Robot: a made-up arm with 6 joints.
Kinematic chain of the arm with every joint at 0, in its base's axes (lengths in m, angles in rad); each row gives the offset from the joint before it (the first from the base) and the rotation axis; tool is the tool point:
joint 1: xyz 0 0 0.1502 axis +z
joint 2: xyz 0 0 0 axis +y
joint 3: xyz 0 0 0.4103 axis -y
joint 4: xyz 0 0 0 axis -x
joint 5: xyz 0.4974 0 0 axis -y
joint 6: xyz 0 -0.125 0 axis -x
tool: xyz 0 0 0
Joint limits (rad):
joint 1: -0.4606..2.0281
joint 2: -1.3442..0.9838
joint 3: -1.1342..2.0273
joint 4: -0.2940..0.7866
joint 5: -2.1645..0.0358
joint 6: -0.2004..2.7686
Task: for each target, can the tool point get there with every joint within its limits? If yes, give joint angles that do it. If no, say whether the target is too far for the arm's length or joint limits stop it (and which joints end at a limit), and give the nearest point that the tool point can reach.
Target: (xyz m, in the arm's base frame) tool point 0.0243 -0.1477 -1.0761
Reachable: no: too far | nearest point 0.1888 -0.1922 -0.1202 | short by 0.971 m
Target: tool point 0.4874 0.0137 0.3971
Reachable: yes | joints 0.2865 0.0037 -0.3118 -0.0765 -0.4046 0.1352
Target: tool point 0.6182 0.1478 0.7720
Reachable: yes | joints 0.4248 0.5131 1.0022 0.2816 -1.3637 0.0402
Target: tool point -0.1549 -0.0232 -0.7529
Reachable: no: joint limits stop it (at a limit: joint 1, joint 2, joint 4) | nearest point -0.0155 0.2314 -0.1115 | short by 0.704 m
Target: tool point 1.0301 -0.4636 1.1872
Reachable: no: too far | nearest point 0.6179 -0.2781 0.7722 | short by 0.614 m
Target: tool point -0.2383 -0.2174 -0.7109
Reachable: no: joint limits stop it (at a limit: joint 1, joint 2) | nearest point 0.0775 -0.1780 -0.0809 | short by 0.706 m
